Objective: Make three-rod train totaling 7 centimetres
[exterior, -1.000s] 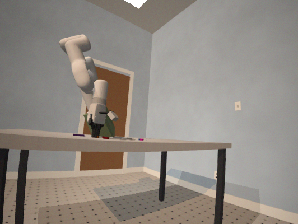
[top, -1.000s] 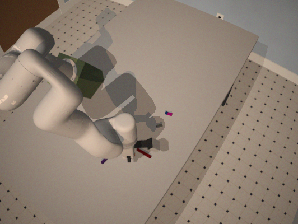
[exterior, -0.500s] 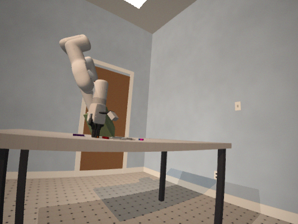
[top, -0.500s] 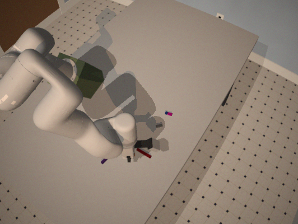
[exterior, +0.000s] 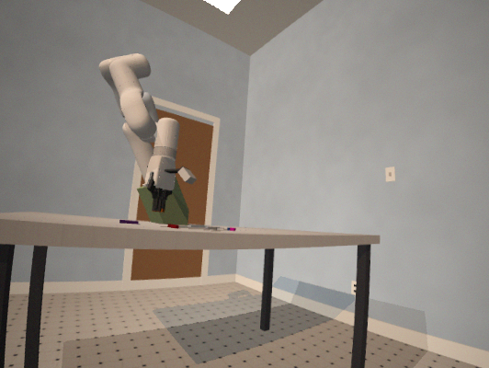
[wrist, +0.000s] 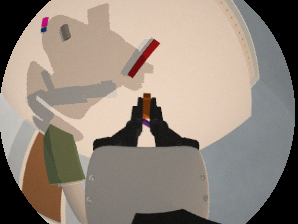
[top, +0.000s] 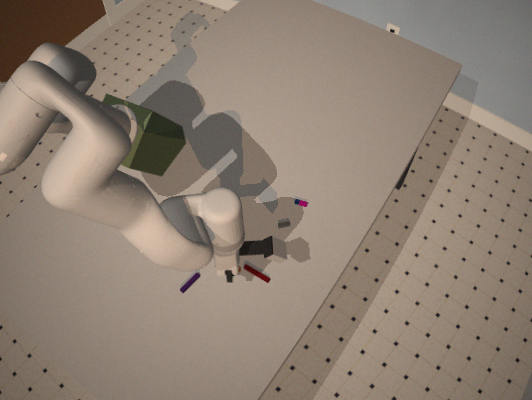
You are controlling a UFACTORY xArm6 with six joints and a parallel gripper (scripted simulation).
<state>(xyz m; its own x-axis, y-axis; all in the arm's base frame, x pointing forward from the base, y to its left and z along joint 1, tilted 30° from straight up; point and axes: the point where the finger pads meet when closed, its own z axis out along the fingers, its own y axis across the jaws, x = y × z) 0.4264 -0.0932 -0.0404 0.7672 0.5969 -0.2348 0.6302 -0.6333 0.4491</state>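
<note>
Right now the magenta rod is 27 cm to the left of my hand, 6 cm below it and 1 cm ahead of it. Round my hand: orange rod (2 cm below); then red rod (6 cm below, 4 cm to the left, 4 cm ahead); then purple rod (8 cm to the right, 7 cm behind, 6 cm below).
</note>
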